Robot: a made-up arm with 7 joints.
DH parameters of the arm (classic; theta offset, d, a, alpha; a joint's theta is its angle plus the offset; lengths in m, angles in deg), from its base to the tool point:
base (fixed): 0 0.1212 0.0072 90
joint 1: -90 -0.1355 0.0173 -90
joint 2: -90 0.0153 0.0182 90
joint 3: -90 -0.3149 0.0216 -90
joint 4: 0 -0.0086 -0.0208 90
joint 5: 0 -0.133 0.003 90
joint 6: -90 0.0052 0.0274 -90
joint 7: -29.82 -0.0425 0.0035 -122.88
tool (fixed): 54.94 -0.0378 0 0
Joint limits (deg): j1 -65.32..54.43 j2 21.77..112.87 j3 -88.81..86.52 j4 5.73..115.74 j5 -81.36..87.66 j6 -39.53..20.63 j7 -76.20..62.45
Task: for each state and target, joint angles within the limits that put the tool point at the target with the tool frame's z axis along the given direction. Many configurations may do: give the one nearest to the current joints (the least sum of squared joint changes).
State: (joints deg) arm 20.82 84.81 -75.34 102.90 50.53 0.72 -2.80
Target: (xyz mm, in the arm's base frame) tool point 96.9 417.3 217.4 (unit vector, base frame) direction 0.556 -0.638 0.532
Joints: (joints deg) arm 54.43 96.26 -23.57 100.87 64.63 8.21 -35.36
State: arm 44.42 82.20 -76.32 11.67 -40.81 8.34 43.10
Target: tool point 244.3 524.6 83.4 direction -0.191 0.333 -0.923
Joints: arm 54.43 76.12 -50.73 33.91 -61.97 20.63 31.70
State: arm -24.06 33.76 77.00 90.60 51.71 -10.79 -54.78
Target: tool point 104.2 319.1 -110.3 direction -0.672 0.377 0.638
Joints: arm 17.99 22.22 71.05 94.13 51.97 -25.61 -55.80
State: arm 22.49 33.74 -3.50 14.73 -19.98 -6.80 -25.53
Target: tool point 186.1 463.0 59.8 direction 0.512 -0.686 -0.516
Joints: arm 27.19 69.93 -8.12 54.59 -15.01 -38.77 -6.04
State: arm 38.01 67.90 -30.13 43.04 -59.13 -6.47 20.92
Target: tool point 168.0 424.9 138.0 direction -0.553 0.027 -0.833
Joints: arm 32.59 97.62 -38.47 78.74 -29.36 -26.28 46.85
